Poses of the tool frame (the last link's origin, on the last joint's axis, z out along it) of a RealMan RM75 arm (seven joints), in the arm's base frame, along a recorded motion.
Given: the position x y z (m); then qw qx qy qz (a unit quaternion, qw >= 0).
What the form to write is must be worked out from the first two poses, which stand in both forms.
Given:
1: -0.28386, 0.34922, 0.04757, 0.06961, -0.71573, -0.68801, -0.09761
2: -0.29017, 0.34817, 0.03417, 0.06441, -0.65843, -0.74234, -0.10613
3: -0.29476, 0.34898, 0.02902, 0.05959, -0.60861, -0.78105, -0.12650
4: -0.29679, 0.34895, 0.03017, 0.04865, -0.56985, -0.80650, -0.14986
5: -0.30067, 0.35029, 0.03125, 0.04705, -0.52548, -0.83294, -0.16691
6: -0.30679, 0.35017, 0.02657, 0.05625, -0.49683, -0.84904, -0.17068
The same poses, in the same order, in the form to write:
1: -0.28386, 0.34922, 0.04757, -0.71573, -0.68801, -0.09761, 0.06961
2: -0.29017, 0.34817, 0.03417, -0.65843, -0.74234, -0.10613, 0.06441
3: -0.29476, 0.34898, 0.02902, -0.60861, -0.78105, -0.12650, 0.05959
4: -0.29679, 0.34895, 0.03017, -0.56985, -0.80650, -0.14986, 0.04865
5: -0.30067, 0.35029, 0.03125, -0.52548, -0.83294, -0.16691, 0.04705
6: -0.30679, 0.35017, 0.02657, -0.49683, -0.84904, -0.17068, 0.05625
